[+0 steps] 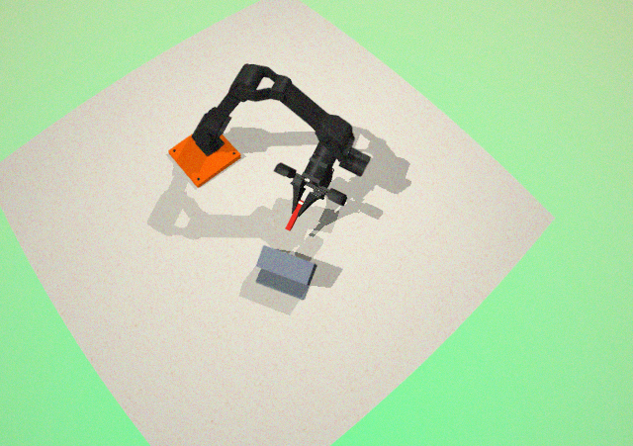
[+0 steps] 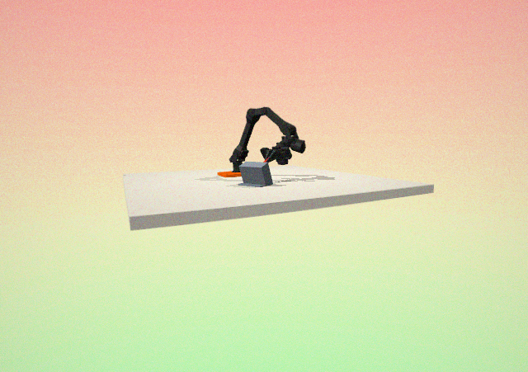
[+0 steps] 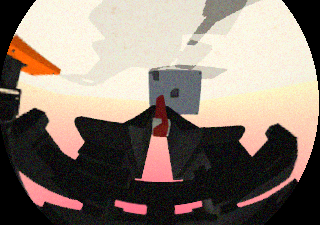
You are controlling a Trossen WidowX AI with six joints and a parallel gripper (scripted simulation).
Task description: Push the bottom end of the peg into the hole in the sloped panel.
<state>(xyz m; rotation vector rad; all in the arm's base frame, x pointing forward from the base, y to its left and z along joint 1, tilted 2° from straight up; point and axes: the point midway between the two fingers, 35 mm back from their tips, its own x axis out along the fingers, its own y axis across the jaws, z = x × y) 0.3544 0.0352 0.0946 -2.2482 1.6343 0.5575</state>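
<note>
The grey sloped panel lies 7 cm ahead of my gripper tip, 9 cm to the right of it and 5 cm below it. The rest, counted from my gripper tip: red peg (1 cm to the left, 1 cm above).
</note>
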